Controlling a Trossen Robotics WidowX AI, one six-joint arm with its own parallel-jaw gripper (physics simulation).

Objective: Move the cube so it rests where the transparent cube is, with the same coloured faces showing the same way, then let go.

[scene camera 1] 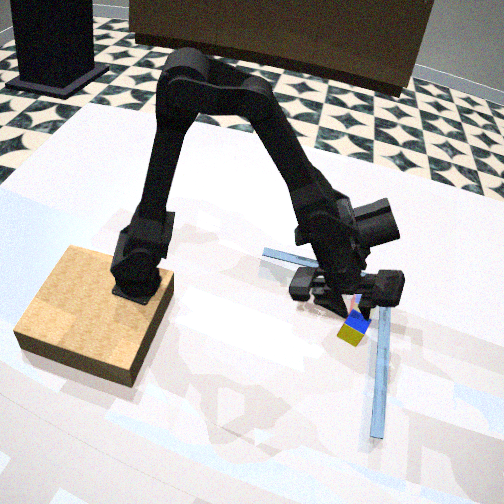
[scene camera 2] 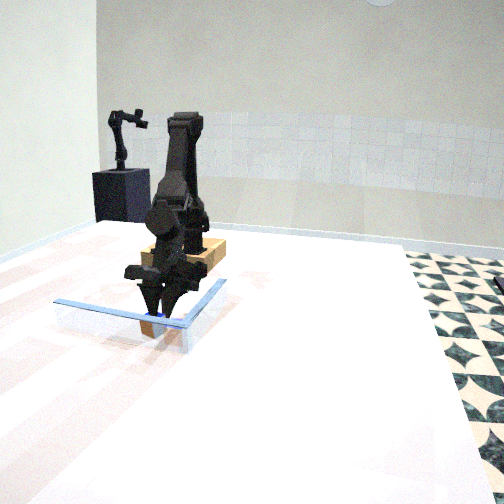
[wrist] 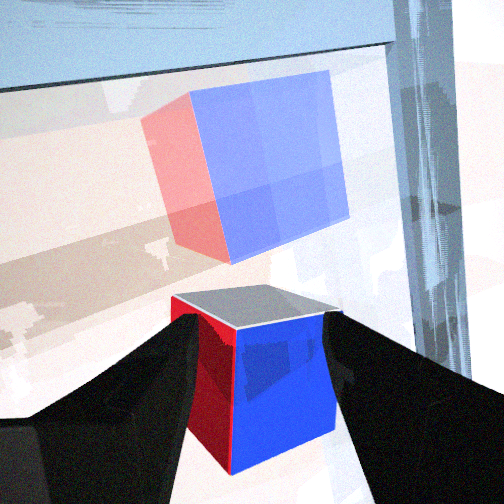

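In the wrist view my gripper (wrist: 255, 385) is shut on the cube (wrist: 255, 385), which shows a red face on the left, a blue face on the right and a grey face on top. The transparent cube (wrist: 250, 165) lies just beyond it, with a pale red face left and a pale blue face right, near the corner of the light blue rails. In scene camera 1 the gripper (scene camera 1: 345, 297) is low over the table and the cube (scene camera 1: 352, 330) shows blue and yellow below it. In scene camera 2 the gripper (scene camera 2: 160, 300) hides most of the cube.
Two light blue rails (scene camera 1: 380, 370) form an L-shaped corner around the target spot. The arm's base stands on a wooden block (scene camera 1: 95, 312) at the left. A dark pedestal (scene camera 1: 55, 45) stands far back left.
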